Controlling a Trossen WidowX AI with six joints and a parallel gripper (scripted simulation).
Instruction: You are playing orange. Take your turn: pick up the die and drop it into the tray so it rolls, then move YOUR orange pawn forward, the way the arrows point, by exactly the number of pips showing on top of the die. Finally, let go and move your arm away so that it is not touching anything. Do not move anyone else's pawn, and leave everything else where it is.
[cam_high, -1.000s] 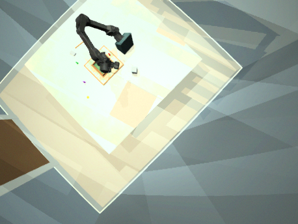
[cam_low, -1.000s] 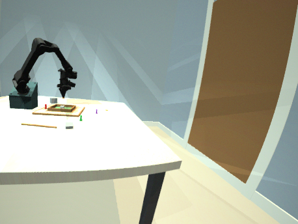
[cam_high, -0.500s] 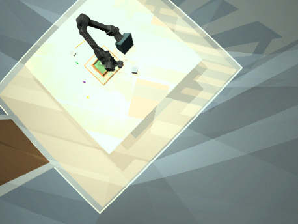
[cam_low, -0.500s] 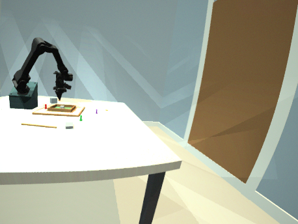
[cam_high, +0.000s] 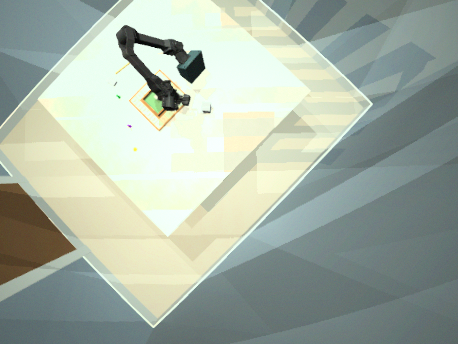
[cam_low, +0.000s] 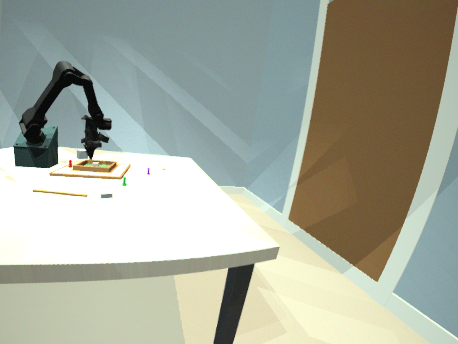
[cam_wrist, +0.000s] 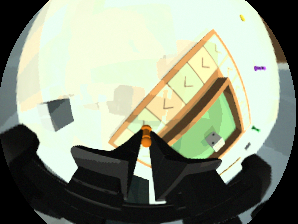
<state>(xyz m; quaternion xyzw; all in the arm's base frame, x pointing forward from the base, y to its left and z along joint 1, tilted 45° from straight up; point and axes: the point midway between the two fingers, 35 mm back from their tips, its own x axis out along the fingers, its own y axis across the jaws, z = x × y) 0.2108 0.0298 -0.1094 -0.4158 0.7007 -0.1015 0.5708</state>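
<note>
Right now the orange pawn is 10 mm above my gripper tip. From my gripper tip the other things lie so: red pawn 130 mm to the right, 50 mm behind, 10 mm below; then white die 130 mm to the right, 60 mm ahead, 10 mm below; then green tray 120 mm to the right, 60 mm ahead, 30 mm below.
</note>
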